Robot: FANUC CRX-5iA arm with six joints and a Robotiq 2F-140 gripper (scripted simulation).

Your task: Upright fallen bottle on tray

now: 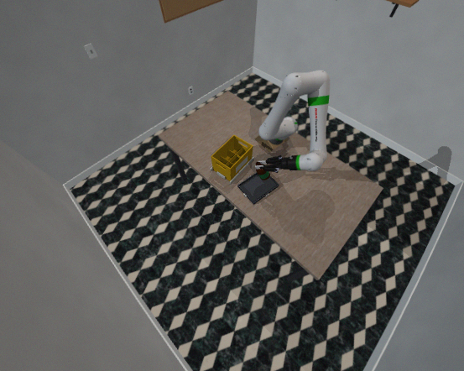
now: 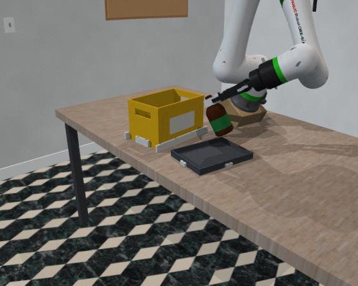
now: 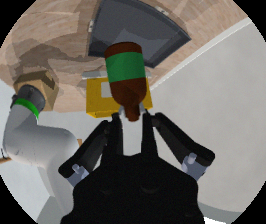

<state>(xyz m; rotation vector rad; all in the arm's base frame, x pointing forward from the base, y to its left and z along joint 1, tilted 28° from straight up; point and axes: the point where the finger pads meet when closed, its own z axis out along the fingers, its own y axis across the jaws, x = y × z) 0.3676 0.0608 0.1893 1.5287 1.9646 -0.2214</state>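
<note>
Now: hand 10 mm to the right of the bottle and 60 mm above it. From my hand the other things lie so: yellow crate: 20 mm ahead, 250 mm to the right, 130 mm below; dark grey tray: 40 mm ahead, 30 mm to the left, 200 mm below.
</note>
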